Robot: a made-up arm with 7 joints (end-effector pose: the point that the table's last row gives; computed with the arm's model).
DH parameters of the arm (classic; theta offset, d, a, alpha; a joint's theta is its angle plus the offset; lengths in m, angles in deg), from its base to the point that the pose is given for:
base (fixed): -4.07 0 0 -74.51
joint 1: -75.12 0.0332 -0.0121 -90
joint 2: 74 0 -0.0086 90
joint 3: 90 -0.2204 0.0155 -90
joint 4: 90 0.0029 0.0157 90
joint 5: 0 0.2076 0 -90
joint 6: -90 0 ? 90
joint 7: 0 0 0 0
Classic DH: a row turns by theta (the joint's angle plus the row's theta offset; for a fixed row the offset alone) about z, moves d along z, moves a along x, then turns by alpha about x.
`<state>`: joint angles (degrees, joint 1 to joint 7).
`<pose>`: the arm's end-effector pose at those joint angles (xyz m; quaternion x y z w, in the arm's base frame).
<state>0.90 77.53 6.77 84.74 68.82 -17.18 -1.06</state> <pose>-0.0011 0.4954 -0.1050 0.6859 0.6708 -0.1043 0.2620</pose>
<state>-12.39 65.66 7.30 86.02 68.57 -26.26 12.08</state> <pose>0.0447 0.4565 -0.2036 0.7151 0.5079 -0.1012 0.4695</pose>
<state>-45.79 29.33 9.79 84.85 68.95 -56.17 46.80</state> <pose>0.2822 0.1963 -0.3254 0.4778 -0.1264 -0.0238 0.8690</pose>
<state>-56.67 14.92 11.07 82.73 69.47 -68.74 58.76</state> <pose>0.3445 0.0635 -0.2933 0.2570 -0.3350 -0.0061 0.9064</pose>
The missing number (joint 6, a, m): 0.0446
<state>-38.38 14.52 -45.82 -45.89 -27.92 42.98 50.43</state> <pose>0.1548 -0.1219 -0.0540 0.0140 -0.0690 -0.2037 0.9765</pose>
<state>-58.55 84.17 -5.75 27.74 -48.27 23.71 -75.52</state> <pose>0.2990 0.3173 0.1250 0.1661 0.0782 -0.4209 0.8884</pose>
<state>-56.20 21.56 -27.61 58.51 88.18 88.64 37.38</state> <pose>0.3738 0.1062 -0.2069 0.8332 0.0449 0.5391 0.1145</pose>
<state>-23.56 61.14 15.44 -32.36 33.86 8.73 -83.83</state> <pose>0.2413 0.1381 0.0487 0.7379 0.2113 -0.3195 0.5556</pose>
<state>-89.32 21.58 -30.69 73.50 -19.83 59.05 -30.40</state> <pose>0.4614 0.0546 -0.0841 0.0954 0.5264 -0.1613 0.8293</pose>
